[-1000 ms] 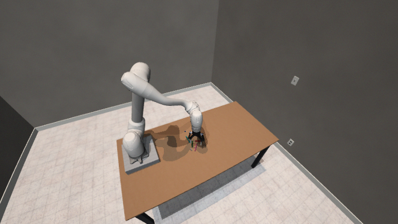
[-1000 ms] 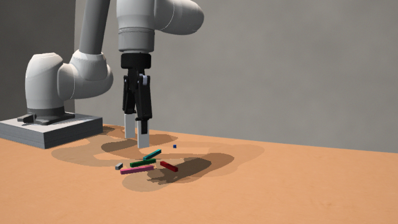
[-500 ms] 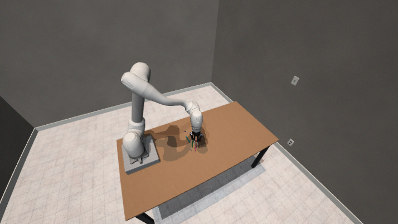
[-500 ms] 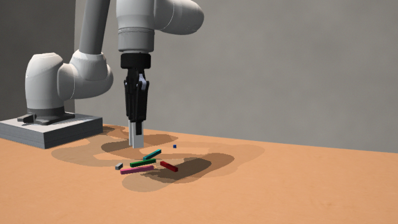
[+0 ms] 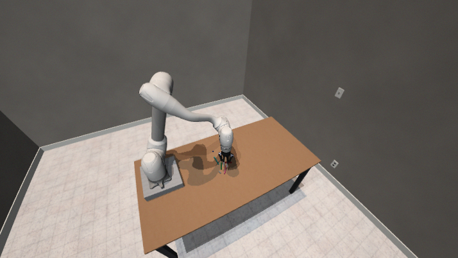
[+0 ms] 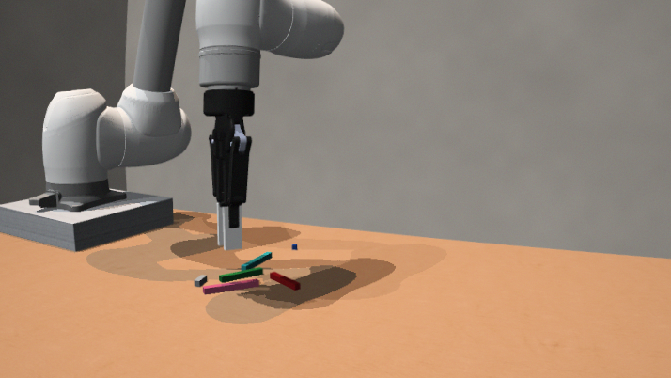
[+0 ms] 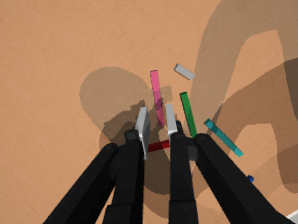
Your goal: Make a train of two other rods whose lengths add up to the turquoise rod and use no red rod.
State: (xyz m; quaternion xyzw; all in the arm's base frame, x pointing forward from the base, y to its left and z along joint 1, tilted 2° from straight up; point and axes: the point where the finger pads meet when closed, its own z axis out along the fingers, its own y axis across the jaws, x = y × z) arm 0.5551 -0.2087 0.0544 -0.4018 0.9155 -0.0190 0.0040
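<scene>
My hand is 10 cm above the pink rod. Round my hand: red rod (7 cm ahead, 6 cm to the left, 10 cm below); then grey rod (6 cm behind, 10 cm below); then green rod (1 cm behind, 6 cm to the left, 10 cm below).
</scene>
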